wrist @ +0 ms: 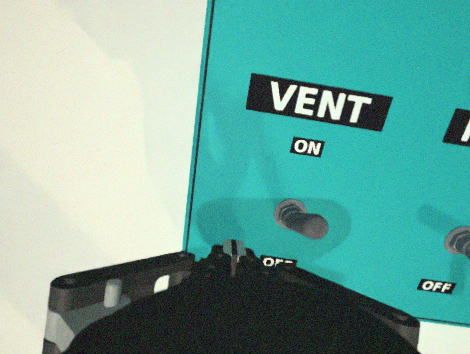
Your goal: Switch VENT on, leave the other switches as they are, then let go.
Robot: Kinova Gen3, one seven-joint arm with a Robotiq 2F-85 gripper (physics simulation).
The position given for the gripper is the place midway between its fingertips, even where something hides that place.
Observation:
In view: the gripper [231, 253] and a vent switch [314, 226].

